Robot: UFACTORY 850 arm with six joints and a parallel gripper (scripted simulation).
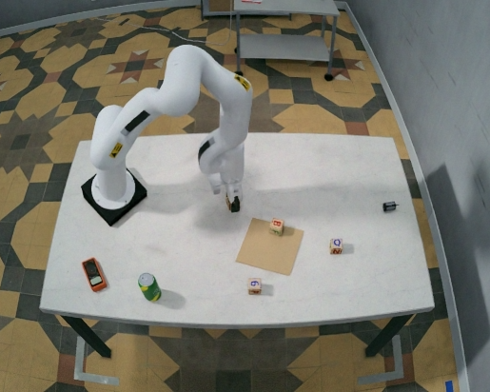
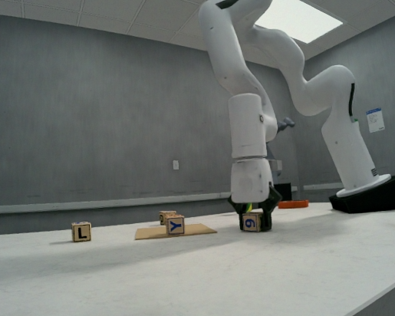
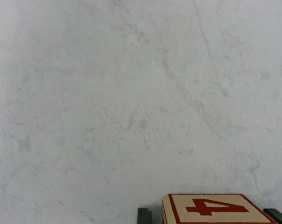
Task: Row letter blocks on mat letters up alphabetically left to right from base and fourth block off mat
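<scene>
My gripper is now right at the J block. Round my hand: tan mat 110 mm ahead, 200 mm to the right, 20 mm below; Q block 350 mm ahead, 250 mm to the right; green can 330 mm behind, 360 mm to the right, 40 mm above.
</scene>
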